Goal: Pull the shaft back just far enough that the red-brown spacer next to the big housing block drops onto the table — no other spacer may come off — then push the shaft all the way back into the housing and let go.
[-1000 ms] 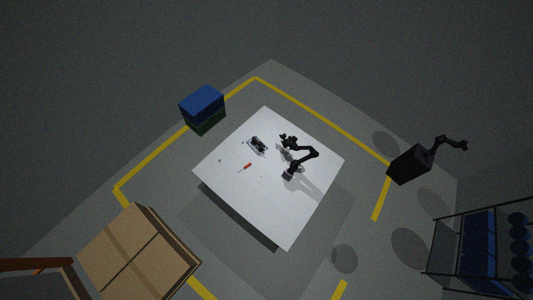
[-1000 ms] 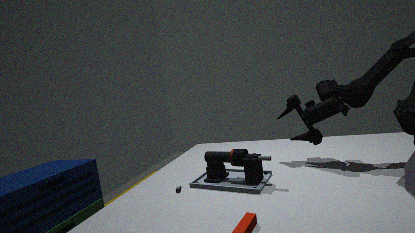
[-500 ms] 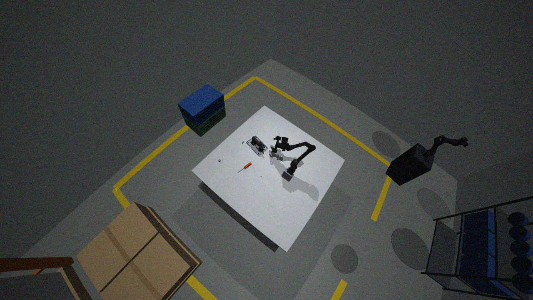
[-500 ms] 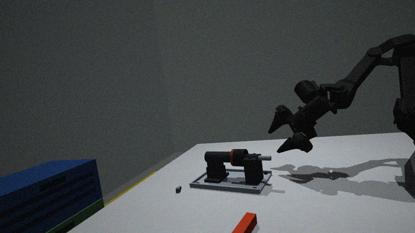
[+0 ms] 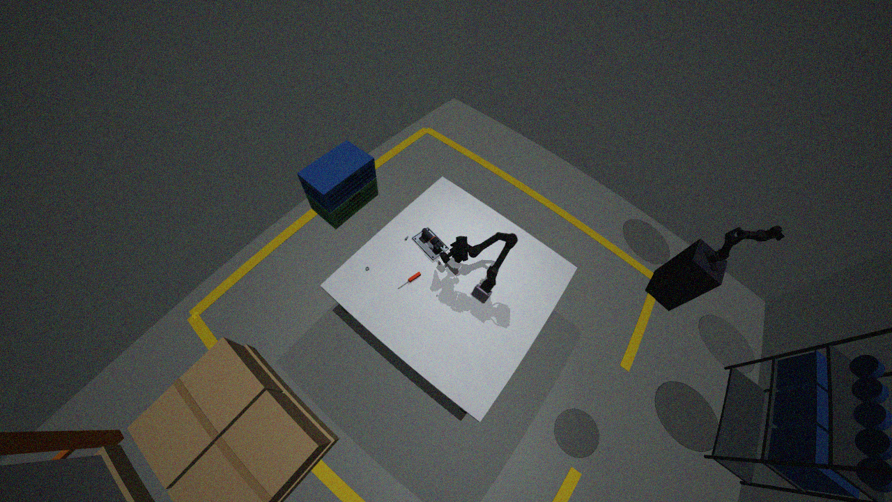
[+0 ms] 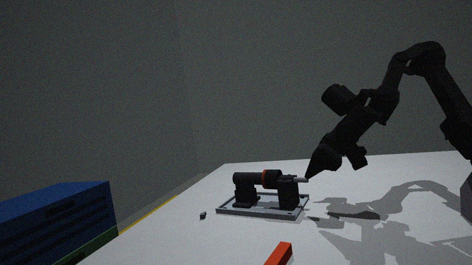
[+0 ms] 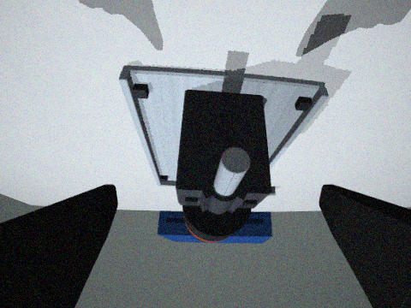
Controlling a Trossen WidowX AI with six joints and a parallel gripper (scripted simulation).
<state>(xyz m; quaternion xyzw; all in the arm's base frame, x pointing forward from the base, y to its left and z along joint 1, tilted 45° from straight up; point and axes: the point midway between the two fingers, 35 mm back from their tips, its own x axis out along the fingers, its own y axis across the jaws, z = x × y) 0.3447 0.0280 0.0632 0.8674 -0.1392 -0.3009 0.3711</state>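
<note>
Now: the dark collar 9 cm ahead of my gripper tip and 2 cm below it. From my gripper tip the other things lie so: red-brown spacer (12 cm ahead, 2 cm below); shaft (9 cm ahead, 2 cm below).
</note>
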